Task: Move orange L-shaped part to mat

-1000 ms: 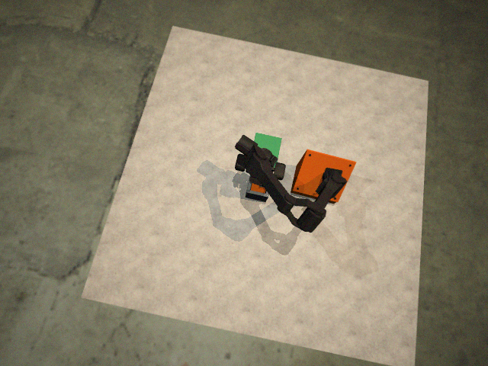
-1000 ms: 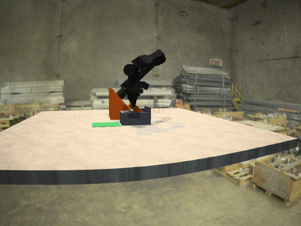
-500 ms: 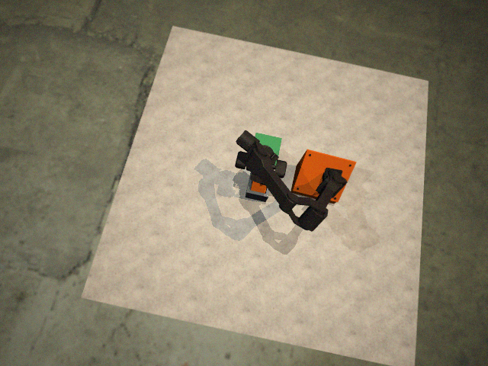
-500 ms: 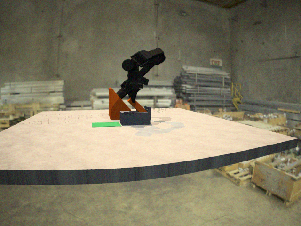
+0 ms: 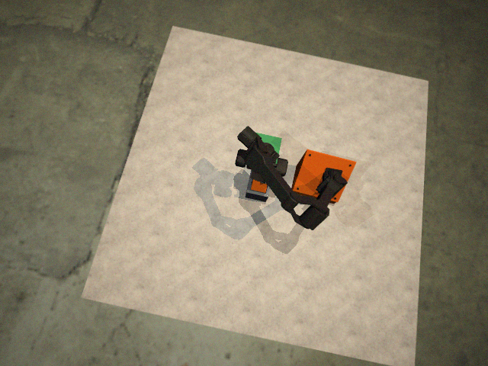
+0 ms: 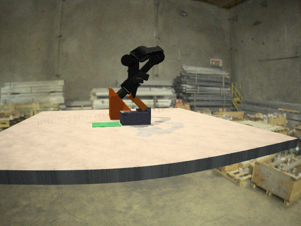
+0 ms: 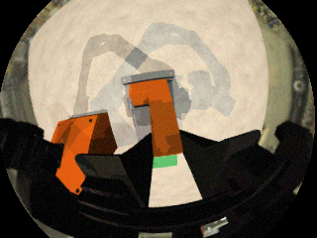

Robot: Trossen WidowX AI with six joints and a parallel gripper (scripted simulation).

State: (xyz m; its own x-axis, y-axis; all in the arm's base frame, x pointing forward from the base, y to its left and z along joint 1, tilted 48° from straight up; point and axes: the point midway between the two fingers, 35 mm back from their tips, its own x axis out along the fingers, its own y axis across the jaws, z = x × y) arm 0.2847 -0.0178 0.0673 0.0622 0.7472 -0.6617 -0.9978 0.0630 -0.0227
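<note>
The green mat lies 15 cm below my gripper tip, 14 cm to the right of it and 2 cm behind it. From my gripper tip the other things lie so: orange L-shaped part: 3 cm to the left, 3 cm below, 1 cm behind.
</note>
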